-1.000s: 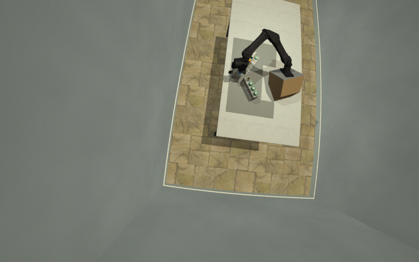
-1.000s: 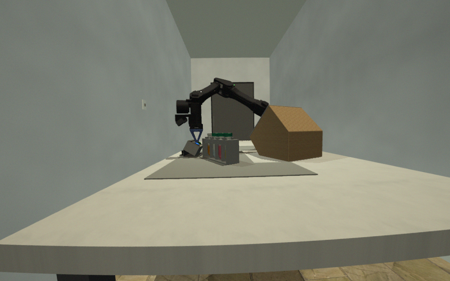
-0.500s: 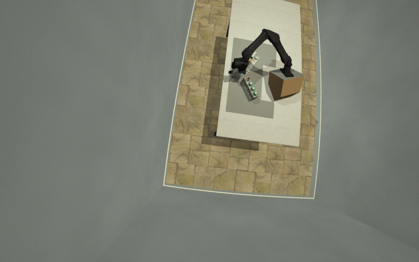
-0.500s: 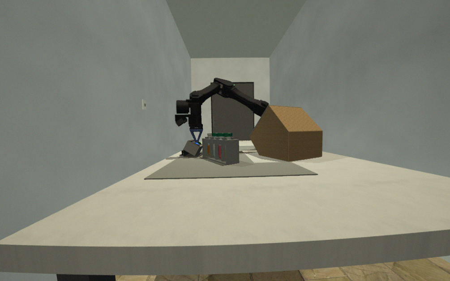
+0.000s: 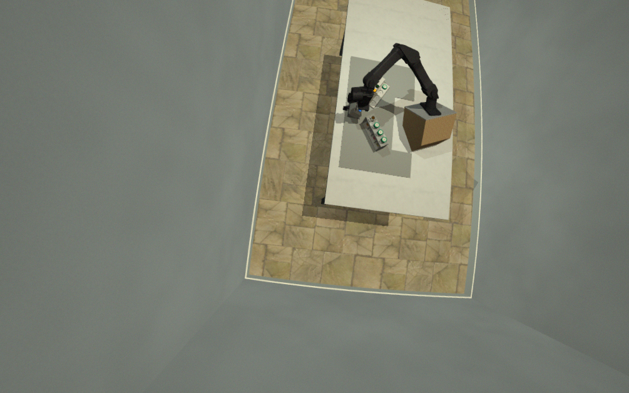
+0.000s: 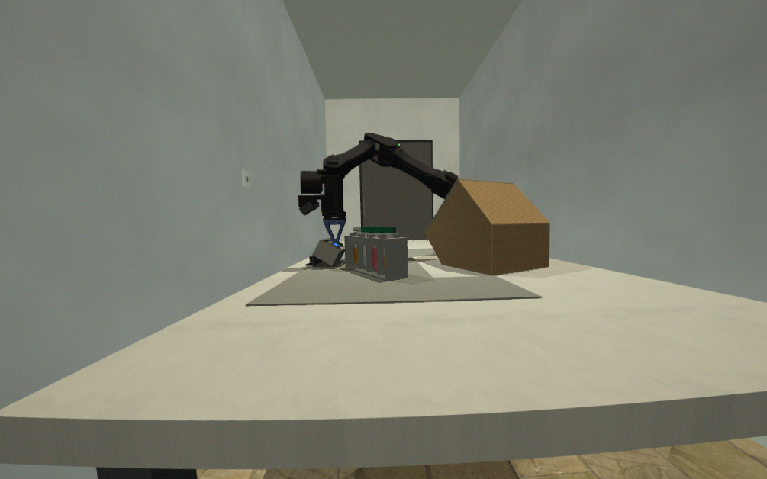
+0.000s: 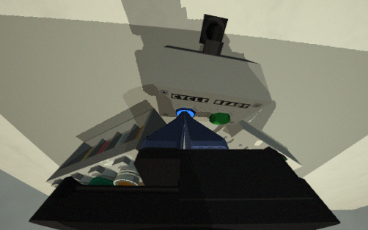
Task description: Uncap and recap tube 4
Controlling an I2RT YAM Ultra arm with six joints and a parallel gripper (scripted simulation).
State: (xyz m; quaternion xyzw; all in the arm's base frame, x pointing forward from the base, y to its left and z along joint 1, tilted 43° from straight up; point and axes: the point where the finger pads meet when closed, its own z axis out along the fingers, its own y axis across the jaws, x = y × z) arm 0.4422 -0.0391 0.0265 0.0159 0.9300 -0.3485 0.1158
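The blue cycle key is 1 cm below my hand. Round my hand: green ready key: 1 cm behind, 4 cm to the right, 1 cm below.
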